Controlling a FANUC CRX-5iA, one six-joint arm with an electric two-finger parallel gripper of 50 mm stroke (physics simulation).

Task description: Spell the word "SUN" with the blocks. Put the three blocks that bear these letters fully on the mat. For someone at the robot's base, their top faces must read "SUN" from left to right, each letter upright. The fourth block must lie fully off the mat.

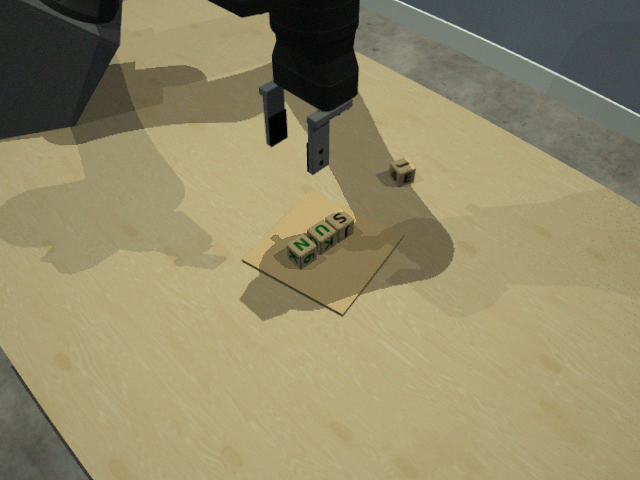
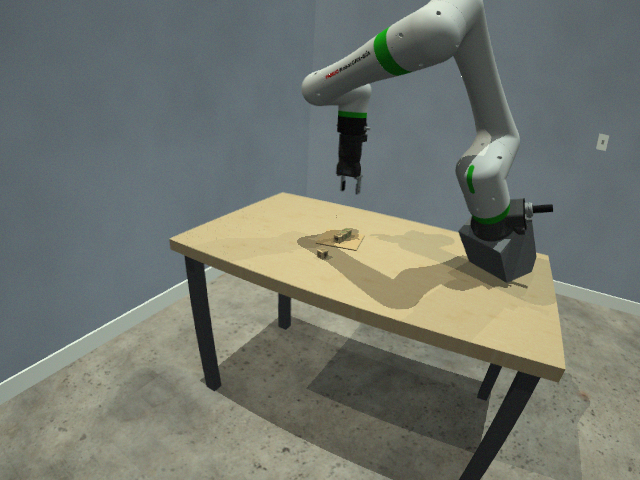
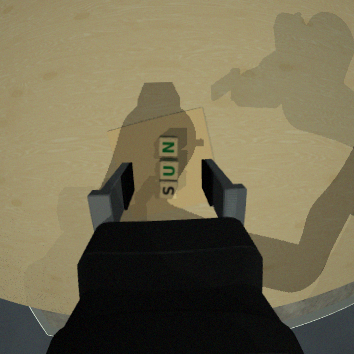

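My gripper (image 1: 296, 156) (image 2: 349, 191) (image 3: 166, 174) is open and empty, high above the mat (image 1: 338, 289) (image 2: 354, 244) (image 3: 200, 125). Three blocks sit on the mat in a close row. The block with black S (image 1: 340, 219) (image 3: 168, 190) is at one end, the block with green U (image 1: 321, 230) (image 3: 169, 170) in the middle, the block with green N (image 1: 301, 244) (image 3: 168, 147) at the other end. From the base, they run S, U, N left to right. The fourth block (image 1: 402, 172) (image 2: 322, 253) lies off the mat, with E on one side.
The robot's dark base (image 1: 46, 67) (image 2: 501, 248) stands at one end of the wooden table (image 1: 206, 372) (image 2: 258, 263). The arm's shadows fall across the table and mat. Blue-grey walls (image 2: 129, 129) stand behind and beside the table.
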